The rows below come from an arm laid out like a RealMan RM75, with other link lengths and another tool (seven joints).
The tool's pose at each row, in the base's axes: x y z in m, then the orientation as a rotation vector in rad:
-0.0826, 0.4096, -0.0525, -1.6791, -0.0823, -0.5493
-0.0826, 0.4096, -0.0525, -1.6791, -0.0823, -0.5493
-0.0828, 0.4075, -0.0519, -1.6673, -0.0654, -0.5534
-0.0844, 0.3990, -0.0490, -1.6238, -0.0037, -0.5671
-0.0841, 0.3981, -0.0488, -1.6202, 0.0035, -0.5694
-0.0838, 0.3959, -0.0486, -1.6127, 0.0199, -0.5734
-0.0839, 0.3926, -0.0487, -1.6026, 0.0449, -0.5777
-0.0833, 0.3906, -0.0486, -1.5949, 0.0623, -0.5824
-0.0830, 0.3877, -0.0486, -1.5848, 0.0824, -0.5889
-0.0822, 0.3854, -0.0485, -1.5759, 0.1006, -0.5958
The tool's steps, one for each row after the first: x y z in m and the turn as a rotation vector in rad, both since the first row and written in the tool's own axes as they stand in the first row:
0.0000, 0.0000, 0.0000, 0.0000, 0.0000, 0.0000
0.0006, -0.0002, -0.0021, 0.0074, 0.0147, 0.0097
0.0025, -0.0018, -0.0109, 0.0341, 0.0681, 0.0458
0.0030, -0.0017, -0.0117, 0.0356, 0.0745, 0.0495
0.0039, -0.0013, -0.0137, 0.0385, 0.0881, 0.0584
0.0046, -0.0006, -0.0168, 0.0419, 0.1073, 0.0730
0.0057, -0.0001, -0.0185, 0.0445, 0.1219, 0.0822
0.0067, 0.0005, -0.0212, 0.0483, 0.1399, 0.0923
0.0080, 0.0012, -0.0231, 0.0513, 0.1567, 0.1007

